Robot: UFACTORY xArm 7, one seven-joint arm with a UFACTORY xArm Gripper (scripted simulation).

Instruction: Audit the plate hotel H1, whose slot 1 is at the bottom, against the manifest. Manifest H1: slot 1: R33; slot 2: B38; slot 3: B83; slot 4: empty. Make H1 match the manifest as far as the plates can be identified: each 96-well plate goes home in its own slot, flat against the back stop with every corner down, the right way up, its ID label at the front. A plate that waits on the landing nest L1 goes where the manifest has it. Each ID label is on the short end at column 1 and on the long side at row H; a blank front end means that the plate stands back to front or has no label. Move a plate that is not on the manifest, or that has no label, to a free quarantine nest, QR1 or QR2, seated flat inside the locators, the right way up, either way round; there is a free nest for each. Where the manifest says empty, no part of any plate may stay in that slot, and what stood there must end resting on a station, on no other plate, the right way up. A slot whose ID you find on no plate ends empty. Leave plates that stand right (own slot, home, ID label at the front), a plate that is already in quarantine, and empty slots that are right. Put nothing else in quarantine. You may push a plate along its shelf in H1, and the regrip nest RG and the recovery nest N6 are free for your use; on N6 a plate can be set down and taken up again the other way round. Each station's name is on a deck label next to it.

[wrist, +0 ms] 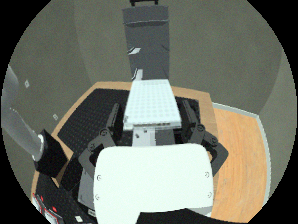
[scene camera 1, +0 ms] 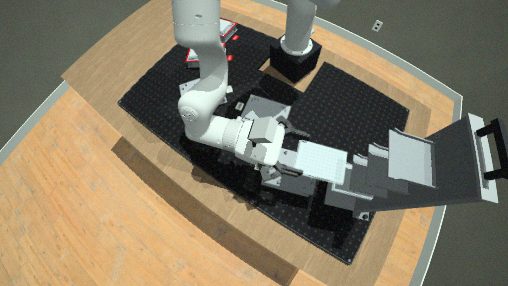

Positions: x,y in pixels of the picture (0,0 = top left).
Scene:
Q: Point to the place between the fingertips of my gripper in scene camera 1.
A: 305,155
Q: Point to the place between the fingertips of my gripper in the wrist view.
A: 151,108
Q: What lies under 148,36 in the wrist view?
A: A plate hotel.

